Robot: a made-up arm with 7 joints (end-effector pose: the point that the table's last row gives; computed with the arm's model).
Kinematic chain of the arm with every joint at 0, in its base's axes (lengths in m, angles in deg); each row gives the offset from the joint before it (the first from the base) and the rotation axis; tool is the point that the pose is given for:
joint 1: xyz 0 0 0.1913 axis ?
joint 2: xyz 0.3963 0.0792 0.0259 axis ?
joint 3: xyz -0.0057 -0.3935 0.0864 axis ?
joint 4: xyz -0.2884 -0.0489 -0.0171 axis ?
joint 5: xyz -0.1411 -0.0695 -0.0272 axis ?
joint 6: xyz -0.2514 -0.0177 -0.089 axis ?
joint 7: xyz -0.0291 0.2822 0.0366 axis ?
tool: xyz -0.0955 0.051 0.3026
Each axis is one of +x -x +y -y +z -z.
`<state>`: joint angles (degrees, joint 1 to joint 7).
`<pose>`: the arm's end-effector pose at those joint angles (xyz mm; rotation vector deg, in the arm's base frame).
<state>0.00 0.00 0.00 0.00 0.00 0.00 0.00</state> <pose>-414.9 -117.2 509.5 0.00 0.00 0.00</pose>
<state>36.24 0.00 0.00 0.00 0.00 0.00 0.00</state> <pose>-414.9 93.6 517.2 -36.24 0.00 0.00</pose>
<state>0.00 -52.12 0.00 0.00 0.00 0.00 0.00</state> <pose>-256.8 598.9 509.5 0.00 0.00 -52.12</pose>
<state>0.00 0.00 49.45 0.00 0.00 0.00 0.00</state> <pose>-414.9 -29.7 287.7 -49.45 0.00 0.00</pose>
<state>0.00 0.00 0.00 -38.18 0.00 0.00 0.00</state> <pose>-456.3 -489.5 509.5 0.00 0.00 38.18</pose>
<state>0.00 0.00 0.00 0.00 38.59 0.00 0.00</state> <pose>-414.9 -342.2 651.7 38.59 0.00 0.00</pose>
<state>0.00 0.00 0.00 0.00 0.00 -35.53 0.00</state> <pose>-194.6 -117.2 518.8 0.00 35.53 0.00</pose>
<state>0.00 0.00 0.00 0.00 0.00 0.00 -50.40</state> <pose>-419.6 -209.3 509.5 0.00 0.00 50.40</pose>
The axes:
joint 1: -x
joint 2: +z
joint 3: -x
joint 4: -z
joint 5: +x
joint 6: -y
joint 7: -z

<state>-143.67 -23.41 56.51 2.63 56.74 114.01 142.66</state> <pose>-614.8 -247.7 368.7 -36.05 -46.79 74.71</pose>
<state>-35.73 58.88 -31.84 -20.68 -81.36 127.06 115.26</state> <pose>503.1 -494.0 -804.3 157.01 -34.04 30.55</pose>
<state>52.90 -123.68 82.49 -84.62 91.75 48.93 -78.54</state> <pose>221.9 995.5 357.7 -15.79 -32.17 -31.26</pose>
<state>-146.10 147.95 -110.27 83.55 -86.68 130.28 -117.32</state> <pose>1233.3 -380.6 -384.1 64.63 115.58 15.04</pose>
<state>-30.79 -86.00 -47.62 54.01 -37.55 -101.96 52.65</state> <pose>312.2 269.0 271.2 -84.96 -133.93 22.55</pose>
